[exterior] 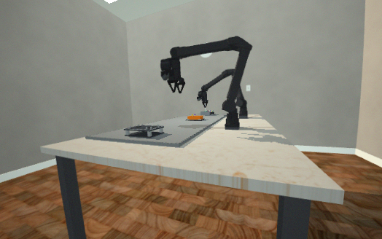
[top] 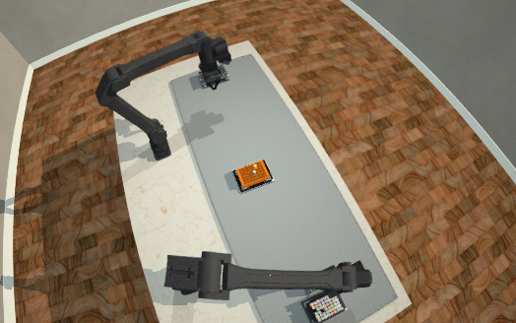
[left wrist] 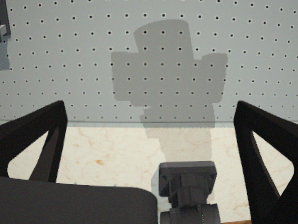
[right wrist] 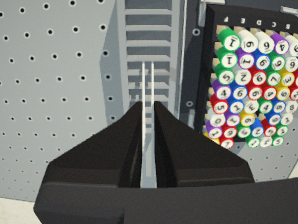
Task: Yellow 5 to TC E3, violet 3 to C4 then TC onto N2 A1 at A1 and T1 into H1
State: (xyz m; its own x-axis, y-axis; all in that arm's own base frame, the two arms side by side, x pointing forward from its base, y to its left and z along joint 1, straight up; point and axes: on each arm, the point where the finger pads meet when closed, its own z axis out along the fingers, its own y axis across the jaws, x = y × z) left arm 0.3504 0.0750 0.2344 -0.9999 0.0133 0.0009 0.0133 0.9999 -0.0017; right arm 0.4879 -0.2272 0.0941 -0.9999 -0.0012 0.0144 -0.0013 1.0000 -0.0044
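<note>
Right now my right hand is 100 mm above the slotted grey holder.
</note>
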